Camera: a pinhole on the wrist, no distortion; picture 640 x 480 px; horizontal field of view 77.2 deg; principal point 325.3 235.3 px. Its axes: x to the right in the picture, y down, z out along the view. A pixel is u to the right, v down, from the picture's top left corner.
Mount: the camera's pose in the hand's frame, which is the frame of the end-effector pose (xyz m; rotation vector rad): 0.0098 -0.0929 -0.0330 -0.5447 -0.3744 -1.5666
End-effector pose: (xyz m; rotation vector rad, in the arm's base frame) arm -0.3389 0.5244 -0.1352 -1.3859 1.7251 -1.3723
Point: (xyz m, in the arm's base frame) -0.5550 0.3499 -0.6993
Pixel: outside the picture
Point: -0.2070 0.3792 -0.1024
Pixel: 525.5 388.9
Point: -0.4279 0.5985 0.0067
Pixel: behind the camera
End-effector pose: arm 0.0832 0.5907 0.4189 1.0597 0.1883 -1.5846
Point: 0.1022 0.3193 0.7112
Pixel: 270.5 168.6
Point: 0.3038 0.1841 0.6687
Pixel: 142.0 270.8
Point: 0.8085 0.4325 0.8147
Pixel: outside the picture
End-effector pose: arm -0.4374 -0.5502 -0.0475 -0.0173 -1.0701 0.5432
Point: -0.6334 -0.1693 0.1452
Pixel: 78.3 407.7
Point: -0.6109 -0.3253 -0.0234
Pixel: 39.7 242.3
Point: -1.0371 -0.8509 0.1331
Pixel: 579.1 45.8
